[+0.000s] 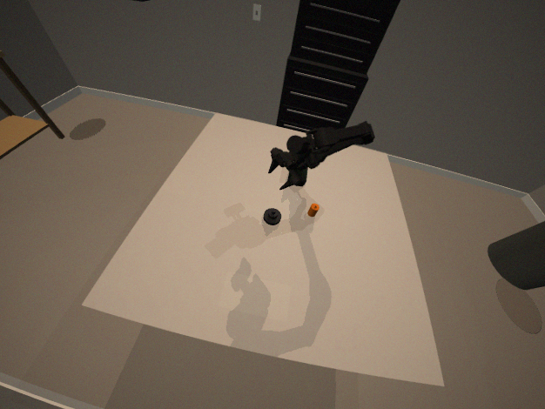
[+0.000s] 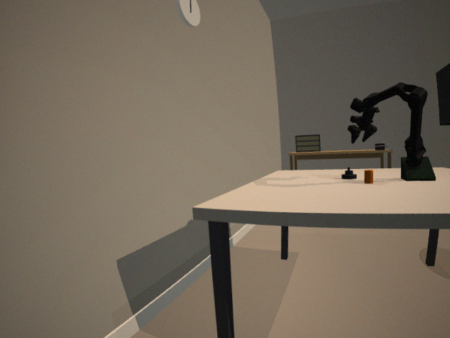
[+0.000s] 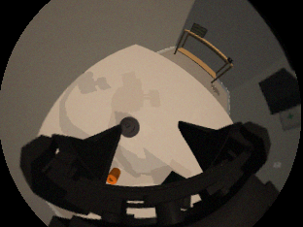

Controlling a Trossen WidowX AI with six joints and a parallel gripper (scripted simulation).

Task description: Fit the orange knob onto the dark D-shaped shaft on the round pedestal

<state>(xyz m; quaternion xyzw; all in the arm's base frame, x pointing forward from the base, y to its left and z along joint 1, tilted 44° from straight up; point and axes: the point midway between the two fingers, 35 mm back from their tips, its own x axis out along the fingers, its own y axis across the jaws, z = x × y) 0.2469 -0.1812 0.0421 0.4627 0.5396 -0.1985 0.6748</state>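
Now: gripper tip 1 cm past the orange knob, 22 cm to the right of it and 16 cm above it. From my gripper tip the other things lie so: dark round pedestal: 6 cm ahead, 2 cm to the left, 16 cm below.
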